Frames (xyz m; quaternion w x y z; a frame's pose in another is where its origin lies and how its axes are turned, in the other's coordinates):
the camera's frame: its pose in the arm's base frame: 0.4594 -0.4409 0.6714 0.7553 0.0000 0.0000 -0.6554
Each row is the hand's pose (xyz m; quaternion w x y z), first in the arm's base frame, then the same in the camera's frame.
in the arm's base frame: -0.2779 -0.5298 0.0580 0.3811 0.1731 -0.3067 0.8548
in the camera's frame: -0.0159 -0.7425 -0.6134 0.2724 -0.3318 0.1182 -0.8954
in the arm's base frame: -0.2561 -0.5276 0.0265 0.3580 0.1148 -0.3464 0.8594
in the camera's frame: -0.0150 -0.7206 -0.6449 0.2929 -0.3137 0.1864 -0.8838
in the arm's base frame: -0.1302 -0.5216 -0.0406 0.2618 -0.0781 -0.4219 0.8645
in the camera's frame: -0.0032 -0.5951 -0.7120 0.3689 -0.2175 0.3698 -0.8245
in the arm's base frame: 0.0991 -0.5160 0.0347 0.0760 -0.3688 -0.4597 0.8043
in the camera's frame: 0.0236 -0.3673 -0.6367 0.4697 -0.0227 0.5889 -0.6573
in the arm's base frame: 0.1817 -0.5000 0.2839 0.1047 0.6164 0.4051 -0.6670
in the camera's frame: 0.0194 -0.2833 -0.3875 0.5162 0.2001 0.7100 -0.4352
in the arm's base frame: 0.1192 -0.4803 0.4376 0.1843 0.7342 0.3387 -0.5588
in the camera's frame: -0.0089 -0.3424 -0.2338 0.5054 0.3326 0.7370 -0.3013
